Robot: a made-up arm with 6 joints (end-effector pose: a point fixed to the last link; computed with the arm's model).
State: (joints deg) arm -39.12 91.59 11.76 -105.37 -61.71 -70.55
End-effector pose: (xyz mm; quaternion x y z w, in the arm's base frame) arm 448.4 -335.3 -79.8 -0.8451 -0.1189 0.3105 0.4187
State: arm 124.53 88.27 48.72 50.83 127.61 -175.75
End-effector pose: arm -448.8 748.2 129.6 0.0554 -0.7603 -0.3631 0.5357
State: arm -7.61 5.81 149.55 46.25 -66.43 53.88
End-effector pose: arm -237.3 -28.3 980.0 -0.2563 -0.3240 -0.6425 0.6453
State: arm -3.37 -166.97 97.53 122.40 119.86 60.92
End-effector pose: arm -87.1 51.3 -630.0 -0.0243 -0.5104 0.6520 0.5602
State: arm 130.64 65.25 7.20 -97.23 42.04 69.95
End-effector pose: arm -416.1 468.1 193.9 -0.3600 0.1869 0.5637 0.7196
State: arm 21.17 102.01 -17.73 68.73 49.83 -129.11
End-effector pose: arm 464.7 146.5 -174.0 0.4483 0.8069 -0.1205 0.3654
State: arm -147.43 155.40 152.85 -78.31 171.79 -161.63
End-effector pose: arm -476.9 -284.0 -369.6 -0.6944 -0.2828 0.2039 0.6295
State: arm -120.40 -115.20 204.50 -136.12 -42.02 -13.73
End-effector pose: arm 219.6 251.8 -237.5 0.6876 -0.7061 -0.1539 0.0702
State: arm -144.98 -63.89 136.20 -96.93 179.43 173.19
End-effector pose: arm 703.0 479.9 490.8 0.0880 -0.7021 -0.6279 0.3241
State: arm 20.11 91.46 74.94 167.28 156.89 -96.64
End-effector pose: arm 809.6 385.8 174.8 0.1271 -0.6597 -0.7381 0.0622
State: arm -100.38 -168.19 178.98 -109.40 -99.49 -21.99
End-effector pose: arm -2.4 -171.6 -461.2 0.8564 -0.1248 0.1377 0.4817
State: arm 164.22 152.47 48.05 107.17 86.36 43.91
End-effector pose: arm -268.5 49.5 -583.8 -0.1906 0.1769 -0.6734 0.6920
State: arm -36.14 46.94 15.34 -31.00 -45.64 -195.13
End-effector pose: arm 500.0 -456.5 458.2 -0.6618 0.2652 0.4586 0.5305
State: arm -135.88 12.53 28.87 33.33 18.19 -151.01
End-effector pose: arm -348.7 -238.1 966.8 0.2439 -0.7794 -0.3657 0.4465
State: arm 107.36 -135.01 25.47 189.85 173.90 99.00
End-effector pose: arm 129.8 -699.2 -34.0 0.3570 0.6142 0.5091 0.4860
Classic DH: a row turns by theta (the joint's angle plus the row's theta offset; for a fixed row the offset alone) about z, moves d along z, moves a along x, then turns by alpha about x. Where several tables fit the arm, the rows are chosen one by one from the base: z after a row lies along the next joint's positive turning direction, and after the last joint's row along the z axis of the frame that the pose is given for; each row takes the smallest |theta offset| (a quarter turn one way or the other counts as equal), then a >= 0, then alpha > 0; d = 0 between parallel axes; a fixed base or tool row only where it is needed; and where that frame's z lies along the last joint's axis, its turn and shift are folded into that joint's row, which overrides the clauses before.
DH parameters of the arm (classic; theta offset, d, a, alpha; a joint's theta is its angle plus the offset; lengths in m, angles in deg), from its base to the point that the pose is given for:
joint 1: 0 0.2611 0 -90
joint 2: -90 0 0.5857 180
joint 3: 0 0 0 -90
joint 4: 0 -0.315 0 90
joint 5: 0 0.086 0 -90
joint 6: 90 0 0 90
tool (fixed): -90 0 0 0

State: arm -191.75 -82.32 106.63 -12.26 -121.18 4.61
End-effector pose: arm 892.8 -99.9 308.4 0.5395 -0.1861 0.8189 0.0615
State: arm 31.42 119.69 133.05 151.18 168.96 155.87
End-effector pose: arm 648.3 484.3 84.1 -0.2283 0.9515 0.0982 0.1814
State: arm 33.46 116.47 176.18 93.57 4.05 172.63
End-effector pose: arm 505.2 340.3 315.3 0.6864 -0.1239 0.5409 0.4700
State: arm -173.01 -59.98 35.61 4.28 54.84 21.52
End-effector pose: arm 529.7 151.3 867.0 0.9500 -0.0241 0.2553 0.1779
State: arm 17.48 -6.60 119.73 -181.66 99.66 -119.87
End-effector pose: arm -269.9 5.1 1095.2 -0.4553 -0.2787 0.0247 0.8453
